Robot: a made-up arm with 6 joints. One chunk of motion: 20 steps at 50 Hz.
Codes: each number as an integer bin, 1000 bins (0 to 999) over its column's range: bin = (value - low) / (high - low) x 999, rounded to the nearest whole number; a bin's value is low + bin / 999 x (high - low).
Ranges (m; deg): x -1.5..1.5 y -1.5..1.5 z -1.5..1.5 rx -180..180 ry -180..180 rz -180..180
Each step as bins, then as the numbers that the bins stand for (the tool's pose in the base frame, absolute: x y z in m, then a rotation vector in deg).
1 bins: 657 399 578 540 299 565
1 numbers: 0.4730 -0.3018 0.2357 14.59 -72.25 23.60
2 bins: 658 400 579 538 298 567
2 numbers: 0.4760 -0.2988 0.2387 13.87 -72.61 24.32
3 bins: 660 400 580 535 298 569
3 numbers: 0.4820 -0.2988 0.2417 12.79 -72.61 25.05
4 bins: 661 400 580 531 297 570
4 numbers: 0.4850 -0.2988 0.2417 11.35 -72.97 25.41
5 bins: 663 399 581 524 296 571
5 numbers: 0.4910 -0.3018 0.2447 8.83 -73.33 25.77
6 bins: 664 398 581 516 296 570
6 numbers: 0.4940 -0.3048 0.2447 5.95 -73.33 25.41
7 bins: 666 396 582 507 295 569
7 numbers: 0.5000 -0.3108 0.2477 2.70 -73.69 25.05
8 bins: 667 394 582 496 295 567
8 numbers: 0.5030 -0.3168 0.2477 -1.26 -73.69 24.32
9 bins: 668 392 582 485 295 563
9 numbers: 0.5060 -0.3228 0.2477 -5.23 -73.69 22.88
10 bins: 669 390 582 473 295 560
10 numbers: 0.5090 -0.3288 0.2477 -9.55 -73.69 21.80
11 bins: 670 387 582 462 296 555
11 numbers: 0.5120 -0.3378 0.2477 -13.51 -73.33 20.00
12 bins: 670 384 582 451 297 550
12 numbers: 0.5120 -0.3468 0.2477 -17.48 -72.97 18.20
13 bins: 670 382 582 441 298 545
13 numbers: 0.5120 -0.3529 0.2477 -21.08 -72.61 16.40
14 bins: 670 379 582 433 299 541
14 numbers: 0.5120 -0.3619 0.2477 -23.96 -72.25 14.95
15 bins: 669 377 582 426 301 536
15 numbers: 0.5090 -0.3679 0.2477 -26.49 -71.53 13.15
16 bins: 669 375 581 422 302 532
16 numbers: 0.5090 -0.3739 0.2447 -27.93 -71.17 11.71
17 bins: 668 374 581 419 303 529
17 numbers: 0.5060 -0.3769 0.2447 -29.01 -70.81 10.63
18 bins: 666 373 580 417 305 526
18 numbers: 0.5000 -0.3799 0.2417 -29.73 -70.09 9.55
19 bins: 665 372 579 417 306 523
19 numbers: 0.4970 -0.3829 0.2387 -29.73 -69.73 8.47
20 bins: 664 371 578 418 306 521
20 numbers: 0.4940 -0.3859 0.2357 -29.37 -69.73 7.75
